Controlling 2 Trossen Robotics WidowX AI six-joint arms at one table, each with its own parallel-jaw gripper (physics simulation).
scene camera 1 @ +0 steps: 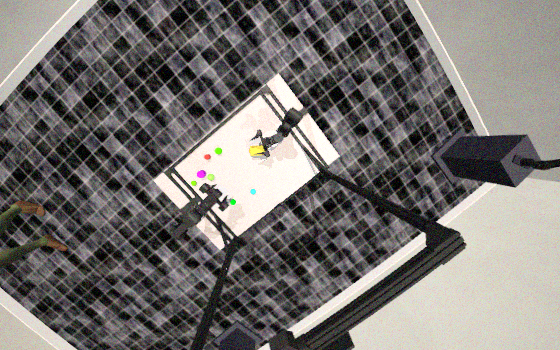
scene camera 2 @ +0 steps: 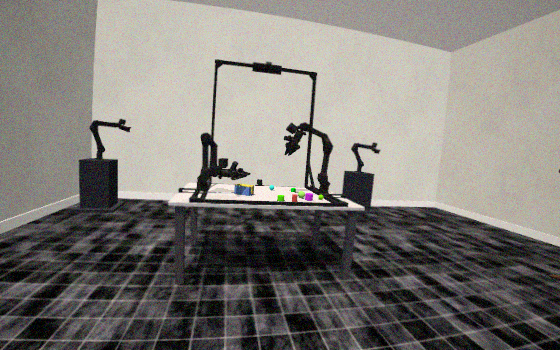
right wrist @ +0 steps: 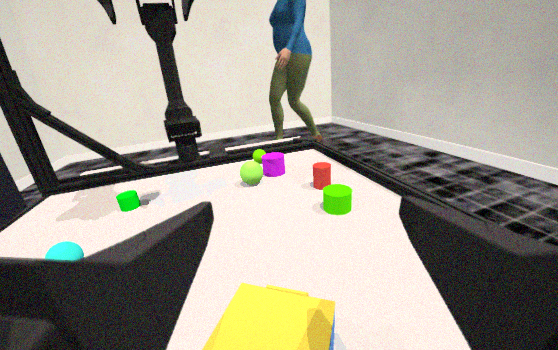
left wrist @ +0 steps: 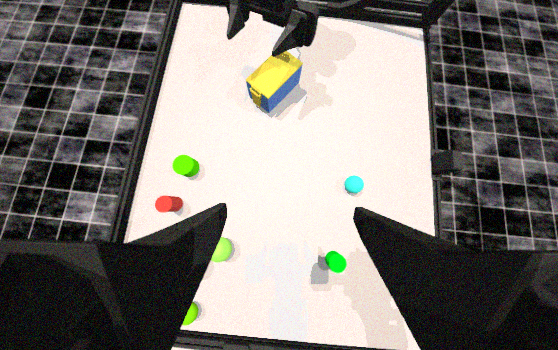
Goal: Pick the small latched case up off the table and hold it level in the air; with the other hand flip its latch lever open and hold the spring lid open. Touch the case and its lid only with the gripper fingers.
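Places are measured from the left arm's base along level axes (x ahead, y left, z up), in millimetres.
Pixels of known places: left gripper, fingertip midpoint: (scene camera 1: 222, 189) (scene camera 2: 286, 155) (right wrist: 150, 20) (left wrist: 290, 211); right gripper, fingertip midpoint: (scene camera 1: 251, 147) (scene camera 2: 248, 174) (right wrist: 305, 207) (left wrist: 249, 45); left arm's base at its link origin: (scene camera 2: 323, 192) (right wrist: 189, 159); right arm's base at its link origin: (scene camera 2: 201, 190).
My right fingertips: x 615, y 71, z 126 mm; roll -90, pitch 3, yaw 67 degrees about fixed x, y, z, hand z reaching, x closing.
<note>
For each thing: its top centre in the pictures, then the offset to it from my right fingertips. Level surfaces: height alone.
- small latched case at its top centre: (left wrist: 273, 72) (scene camera 1: 258, 150) (scene camera 2: 245, 185) dx +16, dy -41, dz -80 mm
- white table at its surface level: dz -145 mm
- red cylinder at its top centre: (right wrist: 321, 165) (left wrist: 163, 203) dx -290, dy +177, dz -101 mm
- purple cylinder at its top centre: (right wrist: 272, 155) dx -415, dy +119, dz -102 mm
- light green ball at its top centre: (right wrist: 250, 161) (left wrist: 215, 252) dx -381, dy +57, dz -95 mm
- cyan ball at its top centre: (right wrist: 57, 244) (left wrist: 358, 183) dx -230, dy -239, dz -104 mm
- small green cylinder at its top centre: (right wrist: 126, 194) (left wrist: 337, 263) dx -401, dy -194, dz -117 mm
The small latched case (scene camera 1: 256, 150) (scene camera 2: 244, 189) (left wrist: 275, 80) (right wrist: 275, 320), blue with a yellow lid, sits on the white table (scene camera 1: 235, 170) with its lid shut. Its yellow latch (left wrist: 256, 96) is on the end facing the lower left in the left wrist view. My right gripper (scene camera 1: 256, 147) (scene camera 2: 247, 174) (left wrist: 249, 45) (right wrist: 305, 207) is open and empty, low above the case; one finger overlaps the case's far end in the left wrist view. My left gripper (scene camera 2: 288, 150) (left wrist: 290, 211) is open and empty, high over the other side of the table.
A green cylinder (left wrist: 185, 165) (right wrist: 337, 199), a red cylinder (left wrist: 167, 204) (right wrist: 321, 176), a purple cylinder (right wrist: 273, 164) and a light green ball (right wrist: 251, 172) stand near one long edge. A cyan ball (left wrist: 354, 184) and a small green cylinder (left wrist: 336, 262) lie toward the other. Black frame rails edge the table.
</note>
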